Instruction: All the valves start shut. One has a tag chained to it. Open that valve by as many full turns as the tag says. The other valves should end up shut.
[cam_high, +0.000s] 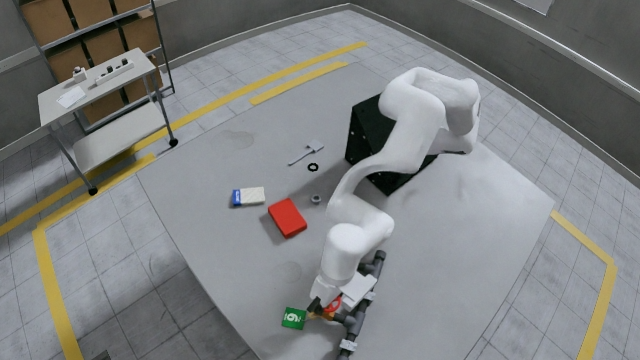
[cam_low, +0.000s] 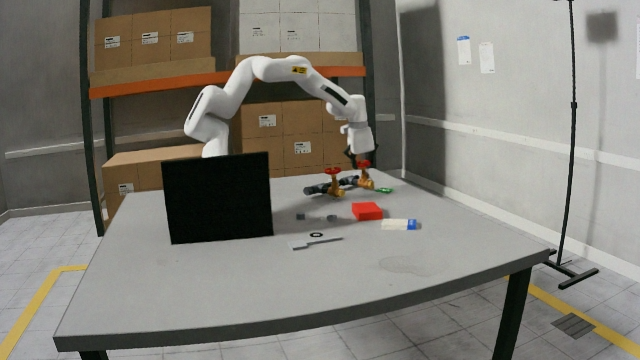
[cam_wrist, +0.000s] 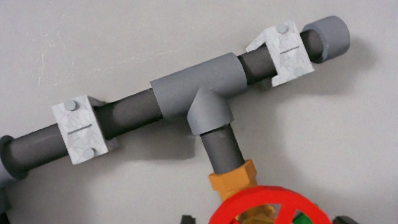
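The green tag lies 70 mm ahead of my hand, 30 mm to the right of it and 110 mm below it. From my hand the other things lie so: grey nut (230 mm behind, 320 mm to the right, 110 mm below); white-and-blue box (50 mm behind, 470 mm to the right, 110 mm below); red block (110 mm behind, 320 mm to the right, 100 mm below).
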